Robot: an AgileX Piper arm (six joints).
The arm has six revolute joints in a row. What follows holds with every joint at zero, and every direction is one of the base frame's. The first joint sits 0.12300 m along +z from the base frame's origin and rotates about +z. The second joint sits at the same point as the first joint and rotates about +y. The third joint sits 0.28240 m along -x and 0.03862 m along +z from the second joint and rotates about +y. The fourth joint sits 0.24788 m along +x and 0.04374 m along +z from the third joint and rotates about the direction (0.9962, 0, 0.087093). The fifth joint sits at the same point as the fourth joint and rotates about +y. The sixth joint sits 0.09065 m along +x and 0.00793 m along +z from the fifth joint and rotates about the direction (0.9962, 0, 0.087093). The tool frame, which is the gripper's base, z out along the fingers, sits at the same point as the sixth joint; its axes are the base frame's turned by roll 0.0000, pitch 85.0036 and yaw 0.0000 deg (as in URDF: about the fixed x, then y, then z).
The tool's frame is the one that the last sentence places.
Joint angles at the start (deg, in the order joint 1, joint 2, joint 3, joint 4, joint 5, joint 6):
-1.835 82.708 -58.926 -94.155 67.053 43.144
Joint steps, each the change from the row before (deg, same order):
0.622 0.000 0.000 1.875 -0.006 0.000
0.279 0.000 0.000 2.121 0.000 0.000
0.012 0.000 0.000 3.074 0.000 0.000
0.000 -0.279 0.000 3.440 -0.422 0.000
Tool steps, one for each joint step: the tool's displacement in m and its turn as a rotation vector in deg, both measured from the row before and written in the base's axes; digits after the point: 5 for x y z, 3 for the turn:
0.00011 0.00291 -0.00259 1.776 -0.047 0.024
-0.00057 0.00131 -0.00294 2.008 -0.038 -0.404
-0.00143 0.00019 -0.00425 2.910 -0.047 -0.978
-0.00201 0.00070 -0.00357 3.388 -0.368 -0.701

